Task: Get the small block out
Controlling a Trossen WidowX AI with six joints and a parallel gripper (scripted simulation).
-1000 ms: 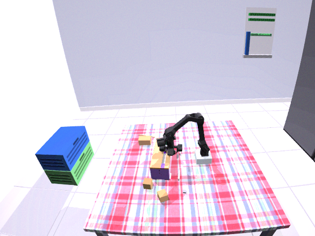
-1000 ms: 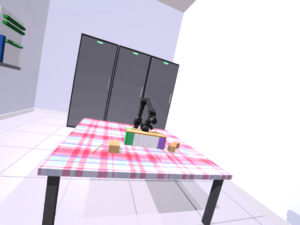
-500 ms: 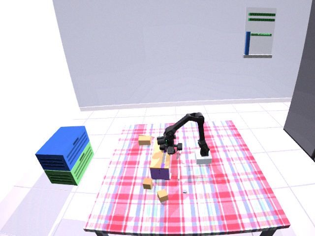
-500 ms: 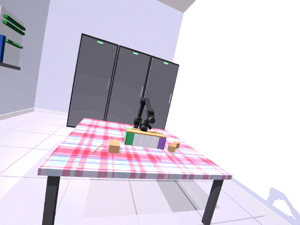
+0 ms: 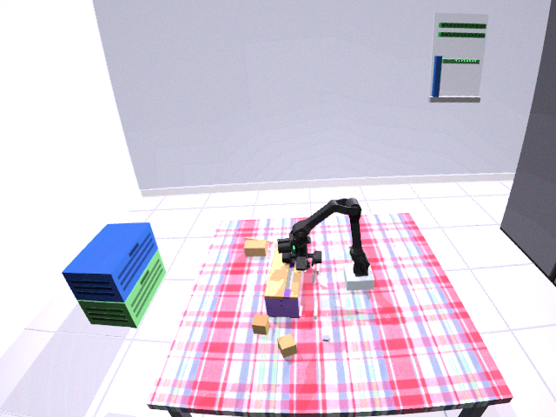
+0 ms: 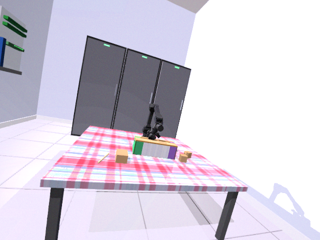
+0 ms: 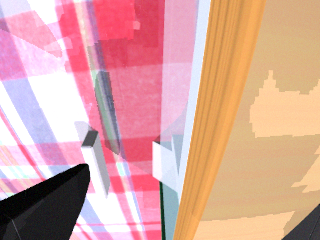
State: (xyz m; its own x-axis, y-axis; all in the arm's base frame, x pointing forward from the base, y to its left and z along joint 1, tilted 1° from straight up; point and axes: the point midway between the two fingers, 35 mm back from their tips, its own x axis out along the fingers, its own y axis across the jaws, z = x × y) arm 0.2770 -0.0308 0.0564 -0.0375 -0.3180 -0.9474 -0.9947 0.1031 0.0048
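My gripper tip is now 5 cm short of the small purple block and 3 cm to the left of it. Also, from my gripper tip: long box 6 cm to the left, 4 cm ahead, 2 cm below; then thin stick 37 cm to the right, 26 cm ahead, 8 cm below.
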